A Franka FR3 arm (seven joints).
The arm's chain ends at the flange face. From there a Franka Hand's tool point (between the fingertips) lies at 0.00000 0.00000 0.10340 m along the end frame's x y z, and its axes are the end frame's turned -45 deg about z.
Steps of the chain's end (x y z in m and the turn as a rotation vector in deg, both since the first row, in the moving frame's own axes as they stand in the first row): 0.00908 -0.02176 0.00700 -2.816 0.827 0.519; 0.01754 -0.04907 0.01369 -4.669 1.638 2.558; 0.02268 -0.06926 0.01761 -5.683 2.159 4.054; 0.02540 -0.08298 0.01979 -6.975 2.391 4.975; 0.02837 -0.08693 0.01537 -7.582 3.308 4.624; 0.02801 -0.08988 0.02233 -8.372 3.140 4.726; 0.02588 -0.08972 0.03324 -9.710 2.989 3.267
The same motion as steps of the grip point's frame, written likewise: 0.01925 -0.00433 0.00686 -2.576 -1.406 0.519; 0.04306 -0.01435 0.01330 -4.460 -2.143 2.558; 0.06017 -0.02312 0.01703 -5.545 -2.492 4.054; 0.07029 -0.02906 0.01894 -6.623 -3.241 4.975; 0.07554 -0.02779 0.01429 -7.700 -3.022 4.624; 0.07611 -0.02941 0.02107 -8.140 -3.700 4.726; 0.07275 -0.02927 0.03162 -8.980 -4.752 3.267
